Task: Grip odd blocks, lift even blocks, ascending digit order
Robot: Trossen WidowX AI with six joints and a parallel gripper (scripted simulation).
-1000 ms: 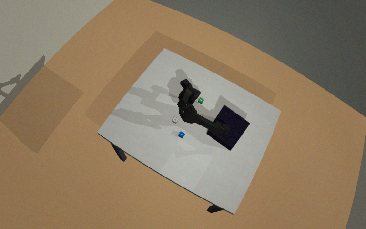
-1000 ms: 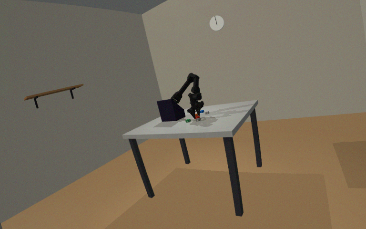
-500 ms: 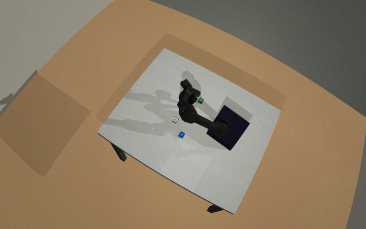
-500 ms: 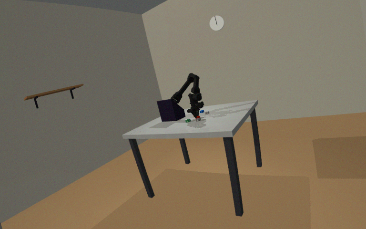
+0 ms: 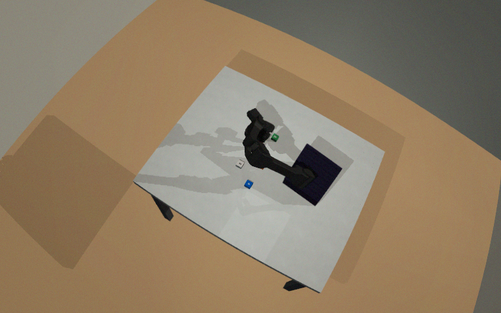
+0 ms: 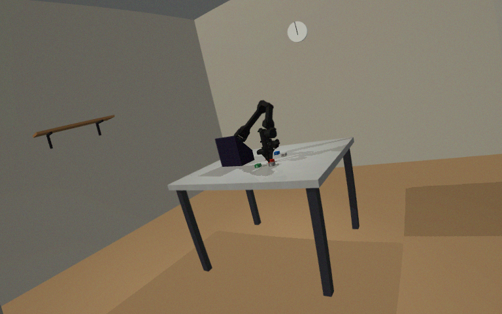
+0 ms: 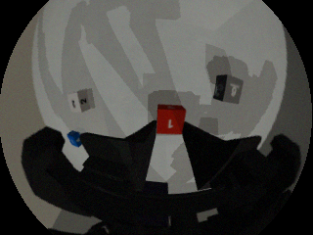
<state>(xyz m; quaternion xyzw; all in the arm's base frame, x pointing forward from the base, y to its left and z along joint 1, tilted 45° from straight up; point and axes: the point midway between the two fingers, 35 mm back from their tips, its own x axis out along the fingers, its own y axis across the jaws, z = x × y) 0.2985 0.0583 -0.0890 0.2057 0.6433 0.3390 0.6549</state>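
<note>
My gripper tip is 10 mm short of the red block. Round my gripper tip: green block: 30 mm behind, 90 mm to the right; grey block: 70 mm ahead, 70 mm to the right; orange block: 80 mm behind, 80 mm to the left.
</note>
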